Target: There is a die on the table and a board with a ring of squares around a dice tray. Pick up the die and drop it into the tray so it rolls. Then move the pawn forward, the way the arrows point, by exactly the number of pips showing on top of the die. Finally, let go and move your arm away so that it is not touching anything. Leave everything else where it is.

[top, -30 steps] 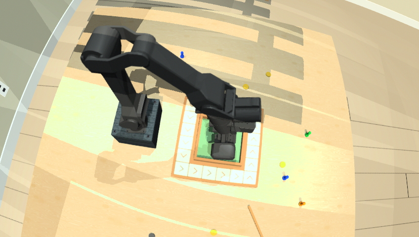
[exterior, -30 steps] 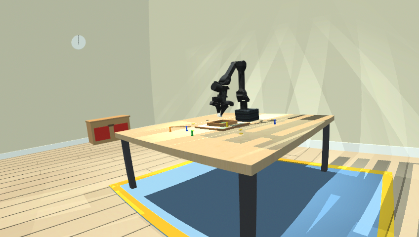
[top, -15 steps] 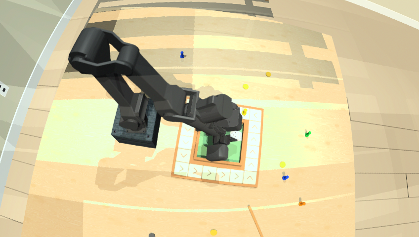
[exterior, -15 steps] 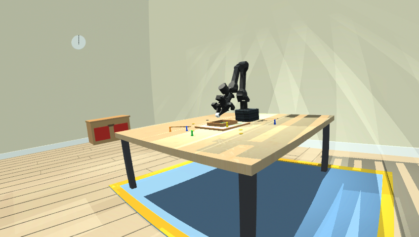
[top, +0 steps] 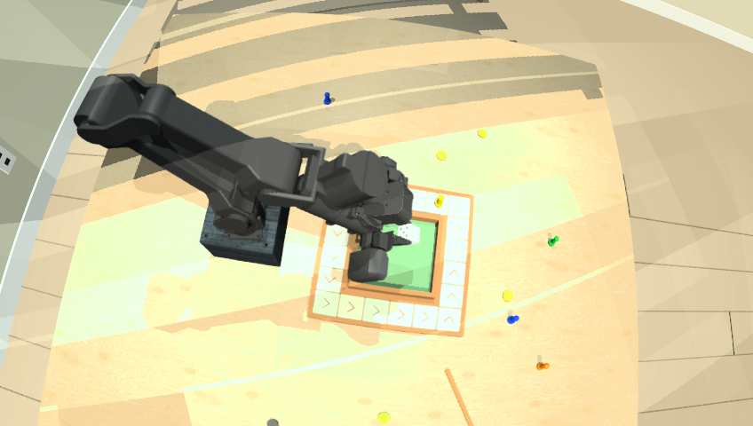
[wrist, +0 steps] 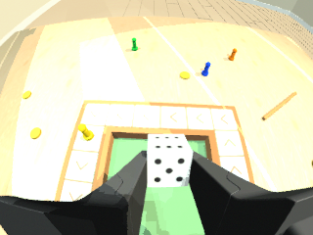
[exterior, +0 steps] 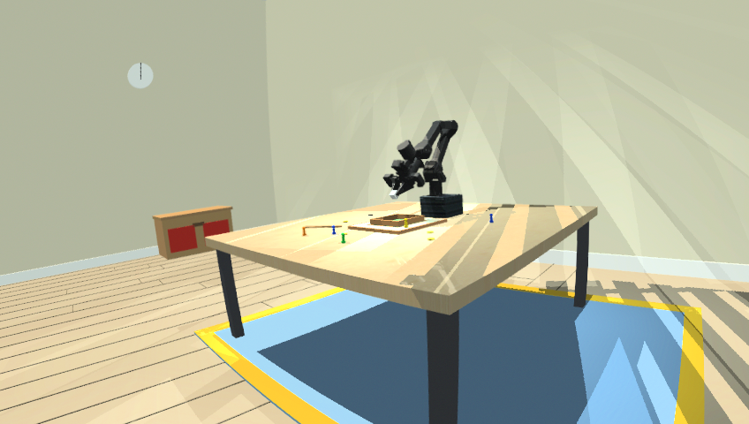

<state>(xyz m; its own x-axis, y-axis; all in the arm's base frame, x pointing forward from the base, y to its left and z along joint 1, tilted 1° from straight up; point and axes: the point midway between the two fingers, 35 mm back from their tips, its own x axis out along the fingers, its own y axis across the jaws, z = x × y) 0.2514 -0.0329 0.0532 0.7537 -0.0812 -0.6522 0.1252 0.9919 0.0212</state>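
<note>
My gripper tip is right at the white die. The rest, counted from my gripper tip: green dice tray (10 mm behind, 120 mm below); green pawn (330 mm ahead, 20 mm to the left, 110 mm below); yellow pawn (80 mm ahead, 100 mm to the left, 100 mm below).
</note>
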